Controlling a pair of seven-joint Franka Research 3 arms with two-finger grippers.
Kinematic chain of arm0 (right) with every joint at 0, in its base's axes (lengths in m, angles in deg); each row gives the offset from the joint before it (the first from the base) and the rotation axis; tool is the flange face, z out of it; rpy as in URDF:
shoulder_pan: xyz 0 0 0.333 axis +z
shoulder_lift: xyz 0 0 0 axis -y
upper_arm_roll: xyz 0 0 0.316 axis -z
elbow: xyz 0.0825 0 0 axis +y
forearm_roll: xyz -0.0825 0 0.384 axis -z
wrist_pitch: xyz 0 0 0 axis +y
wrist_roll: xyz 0.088 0 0 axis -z
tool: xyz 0 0 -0.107 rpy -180 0 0
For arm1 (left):
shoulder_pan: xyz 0 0 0.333 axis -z
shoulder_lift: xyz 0 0 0 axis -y
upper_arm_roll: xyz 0 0 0.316 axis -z
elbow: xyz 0.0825 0 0 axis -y
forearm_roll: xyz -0.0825 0 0.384 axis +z
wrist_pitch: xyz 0 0 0 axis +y
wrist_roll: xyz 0.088 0 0 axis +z
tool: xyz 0 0 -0.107 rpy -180 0 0
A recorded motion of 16 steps. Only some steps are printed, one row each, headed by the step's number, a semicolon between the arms.
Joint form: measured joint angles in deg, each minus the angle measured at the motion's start. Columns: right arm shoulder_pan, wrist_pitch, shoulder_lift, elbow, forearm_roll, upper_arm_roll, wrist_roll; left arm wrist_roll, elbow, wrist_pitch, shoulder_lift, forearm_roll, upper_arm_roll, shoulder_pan.
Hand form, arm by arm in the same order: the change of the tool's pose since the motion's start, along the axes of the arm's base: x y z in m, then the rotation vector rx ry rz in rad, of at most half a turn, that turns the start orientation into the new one. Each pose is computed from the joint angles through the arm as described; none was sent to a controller.
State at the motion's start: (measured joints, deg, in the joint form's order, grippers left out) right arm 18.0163 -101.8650 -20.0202 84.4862 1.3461 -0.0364 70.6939; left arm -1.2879 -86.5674 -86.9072 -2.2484 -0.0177 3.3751 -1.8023
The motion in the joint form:
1: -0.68 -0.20 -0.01 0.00 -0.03 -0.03 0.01; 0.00 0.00 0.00 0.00 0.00 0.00 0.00
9: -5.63 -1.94 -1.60 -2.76 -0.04 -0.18 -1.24; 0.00 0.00 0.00 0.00 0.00 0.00 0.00
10: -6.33 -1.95 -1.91 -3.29 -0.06 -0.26 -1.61; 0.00 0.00 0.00 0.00 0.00 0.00 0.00
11: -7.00 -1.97 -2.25 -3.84 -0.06 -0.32 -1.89; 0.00 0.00 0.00 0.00 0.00 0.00 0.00
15: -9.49 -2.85 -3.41 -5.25 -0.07 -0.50 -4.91; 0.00 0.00 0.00 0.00 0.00 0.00 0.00
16: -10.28 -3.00 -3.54 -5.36 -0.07 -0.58 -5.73; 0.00 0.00 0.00 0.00 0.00 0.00 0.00
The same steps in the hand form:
1: 0.0027 -0.0070 0.0002 0.0017 -0.0029 -0.0116; 0.0000 0.0000 0.0000 0.0000 0.0000 0.0000
9: 0.0297 -0.0579 0.0073 0.0165 -0.0511 -0.0731; 0.0000 0.0000 0.0000 0.0000 0.0000 0.0000
10: 0.0331 -0.0648 0.0081 0.0182 -0.0547 -0.0777; 0.0000 0.0000 0.0000 0.0000 0.0000 0.0000
11: 0.0365 -0.0716 0.0088 0.0193 -0.0585 -0.0836; 0.0000 0.0000 0.0000 0.0000 0.0000 0.0000
15: 0.0486 -0.0977 0.0082 0.0240 -0.0766 -0.0712; 0.0000 0.0000 0.0000 0.0000 0.0000 0.0000
16: 0.0506 -0.1062 0.0079 0.0245 -0.0785 -0.0694; 0.0000 0.0000 0.0000 0.0000 0.0000 0.0000

